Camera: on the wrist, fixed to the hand. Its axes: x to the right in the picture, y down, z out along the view.
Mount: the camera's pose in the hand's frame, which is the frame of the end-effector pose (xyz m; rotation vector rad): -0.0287 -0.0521 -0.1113 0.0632 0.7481 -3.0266
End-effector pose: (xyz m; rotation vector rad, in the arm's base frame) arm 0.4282 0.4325 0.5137 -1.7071 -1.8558 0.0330
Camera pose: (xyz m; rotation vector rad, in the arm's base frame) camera 0.4304 0.3557 0.6139 1.8926 -1.5693 -1.2217
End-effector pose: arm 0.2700 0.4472 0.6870 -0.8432 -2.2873 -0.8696
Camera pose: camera 0.2810 0.3258 0.7196 -2.6734 0.7539 0.9660
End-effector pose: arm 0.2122 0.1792 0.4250 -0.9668 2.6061 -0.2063
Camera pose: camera 0.2222 0.1601 0.5493 2.3462 0.7494 0.7295
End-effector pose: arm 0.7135 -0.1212 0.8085 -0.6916 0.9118 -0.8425
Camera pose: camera 0.5888 -0.1403 0.8117 0.7426 0.3180 2.0298
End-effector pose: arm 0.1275 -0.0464 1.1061 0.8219 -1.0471 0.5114
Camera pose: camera 0.2137 0.0108 1.0339 1.1160 1.4197 -1.6397
